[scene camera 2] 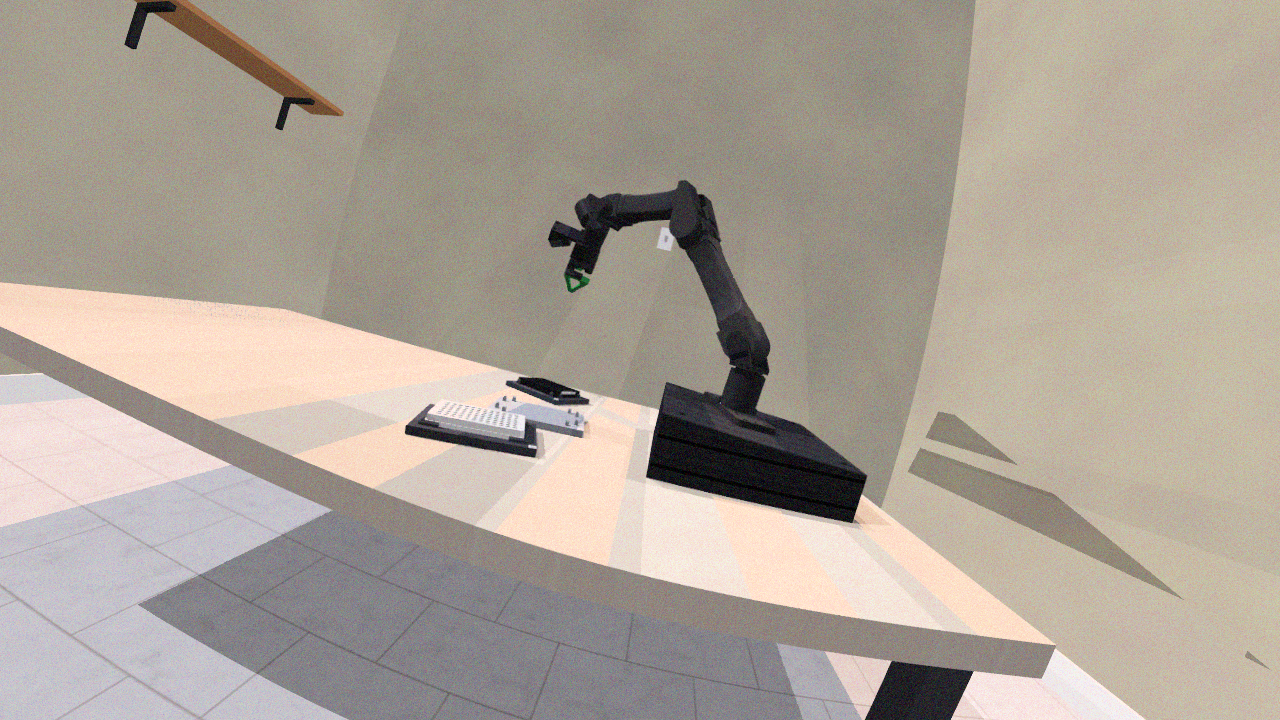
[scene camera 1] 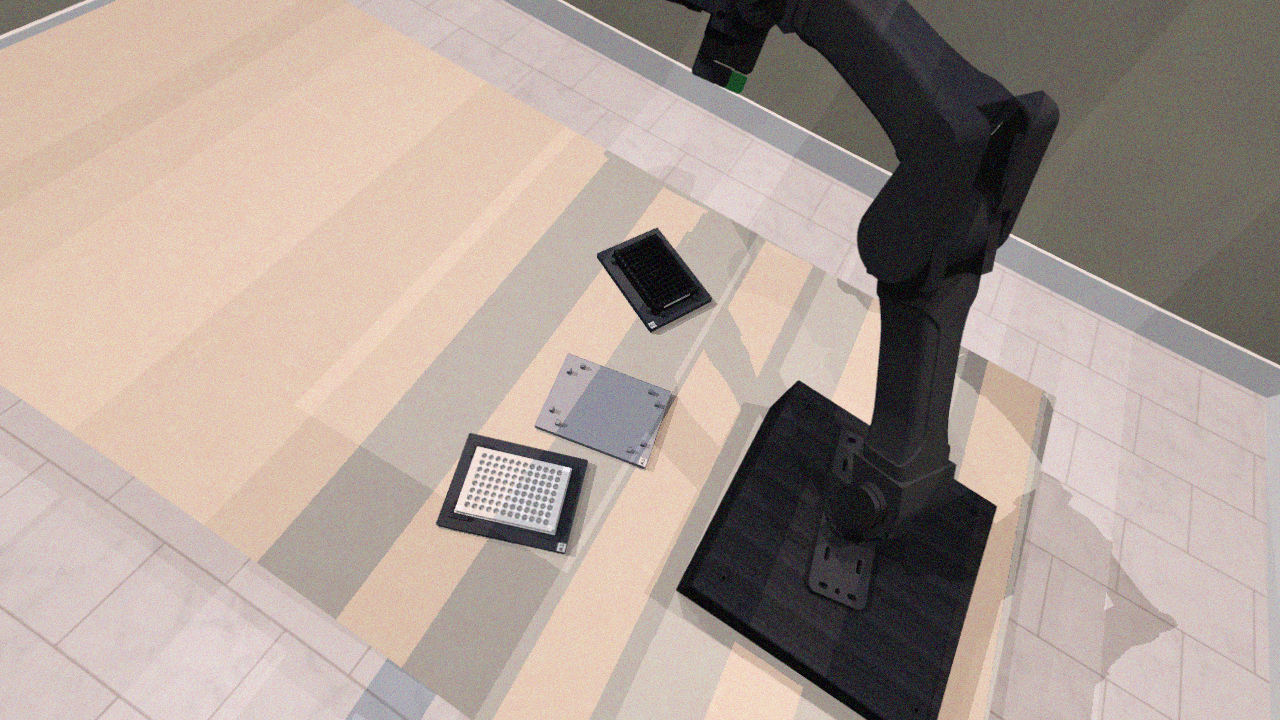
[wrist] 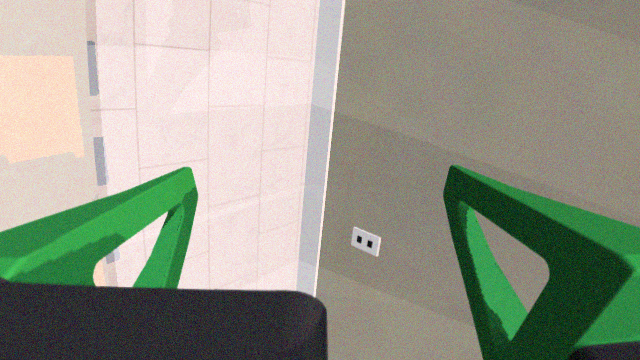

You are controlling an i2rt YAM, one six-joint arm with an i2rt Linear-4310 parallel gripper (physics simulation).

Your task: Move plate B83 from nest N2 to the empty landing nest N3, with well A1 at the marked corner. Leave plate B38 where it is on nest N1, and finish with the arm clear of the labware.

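Observation:
A white well plate (scene camera 1: 514, 488) (scene camera 2: 476, 419) sits on a dark nest (scene camera 1: 573, 492) (scene camera 2: 474, 440). A black plate (scene camera 1: 655, 273) (scene camera 2: 547, 387) sits on another dark nest (scene camera 1: 677, 312). The labels are too small to read, so I cannot tell which plate is B83. Between them lies the empty grey landing nest (scene camera 1: 617, 407) (scene camera 2: 554, 417), with small pins and a white tag (scene camera 1: 642, 461) at one corner. My gripper (wrist: 320, 180) (scene camera 2: 576, 282) (scene camera 1: 735, 82) is open and empty, high above the table and apart from all labware. No plate or nest shows in the wrist view.
The arm's black base block (scene camera 1: 760, 573) (scene camera 2: 751, 465) stands on the table, to the right of the nests in both scene views. A wall with a socket (wrist: 366, 241) shows in the wrist view. A wooden shelf (scene camera 2: 241, 58) hangs at the upper left.

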